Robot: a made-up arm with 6 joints.
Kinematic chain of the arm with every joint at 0, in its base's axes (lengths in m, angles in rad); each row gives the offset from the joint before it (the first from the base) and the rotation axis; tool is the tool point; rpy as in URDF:
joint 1: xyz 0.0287 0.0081 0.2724 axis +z
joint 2: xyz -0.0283 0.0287 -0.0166 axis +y
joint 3: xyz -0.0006 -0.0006 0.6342 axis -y
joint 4: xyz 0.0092 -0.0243 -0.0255 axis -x
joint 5: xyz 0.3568 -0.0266 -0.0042 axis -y
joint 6: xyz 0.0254 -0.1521 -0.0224 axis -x
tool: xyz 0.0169 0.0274 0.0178 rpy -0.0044 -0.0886 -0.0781
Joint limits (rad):
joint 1: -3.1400..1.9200
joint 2: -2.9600..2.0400
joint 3: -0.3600..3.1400
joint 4: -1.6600..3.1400
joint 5: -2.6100..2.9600
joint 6: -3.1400..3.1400
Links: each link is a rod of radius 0.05 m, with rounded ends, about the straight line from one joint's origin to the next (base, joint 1, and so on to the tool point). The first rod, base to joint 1, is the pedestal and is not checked.
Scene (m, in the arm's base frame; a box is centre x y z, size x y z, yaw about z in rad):
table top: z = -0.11
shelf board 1: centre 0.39 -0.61 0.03 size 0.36 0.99 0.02 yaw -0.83
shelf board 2: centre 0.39 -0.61 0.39 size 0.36 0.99 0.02 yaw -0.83
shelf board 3: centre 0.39 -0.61 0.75 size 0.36 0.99 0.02 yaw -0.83
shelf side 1: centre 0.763 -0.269 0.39 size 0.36 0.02 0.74 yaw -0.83
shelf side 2: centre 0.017 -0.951 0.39 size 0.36 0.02 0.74 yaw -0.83
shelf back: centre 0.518 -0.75 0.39 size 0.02 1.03 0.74 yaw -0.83
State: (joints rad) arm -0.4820 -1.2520 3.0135 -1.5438 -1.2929 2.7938
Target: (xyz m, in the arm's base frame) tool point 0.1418 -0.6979 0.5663
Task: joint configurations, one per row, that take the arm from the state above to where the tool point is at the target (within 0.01 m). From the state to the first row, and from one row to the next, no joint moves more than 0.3 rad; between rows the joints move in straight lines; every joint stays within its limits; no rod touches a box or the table.
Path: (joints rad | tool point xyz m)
1: -0.2859 -1.1665 3.0276 -1.2686 -1.3927 2.7835 | -0.9061 0.2796 0.3363
2: -0.0899 -1.0810 3.0416 -0.9934 -1.4925 2.7731 | -0.9213 0.0313 0.4088
3: 0.1062 -0.9955 3.0557 -0.7182 -1.5923 2.7628 | -0.8585 -0.2022 0.4674
4: 0.3023 -0.9100 3.0697 -0.4430 -1.6921 2.7524 | -0.7330 -0.3941 0.5106
5: 0.4984 -0.8246 3.0838 -0.1678 -1.7919 2.7421 | -0.5688 -0.5273 0.5385
6: 0.6944 -0.7391 3.0978 0.1074 -1.8917 2.7318 | -0.3935 -0.5971 0.5537
7: 0.8905 -0.6536 3.1119 0.3826 -1.9915 2.7214 | -0.2316 -0.6106 0.5599
8: 1.0866 -0.5681 3.1259 0.6578 -2.0913 2.7111 | -0.1004 -0.5837 0.5622
9: 1.2827 -0.4826 3.1400 0.9329 -2.1911 2.7007 | -0.0068 -0.5354 0.5663
10: 1.3400 -0.5548 3.1400 0.6642 -2.0987 2.7021 | 0.0528 -0.5889 0.5655
11: 1.3974 -0.6271 3.1400 0.3954 -2.0064 2.7034 | 0.1027 -0.6430 0.5672
12: 1.4548 -0.6993 3.1400 0.1267 -1.9140 2.7048 | 0.1418 -0.6979 0.5663

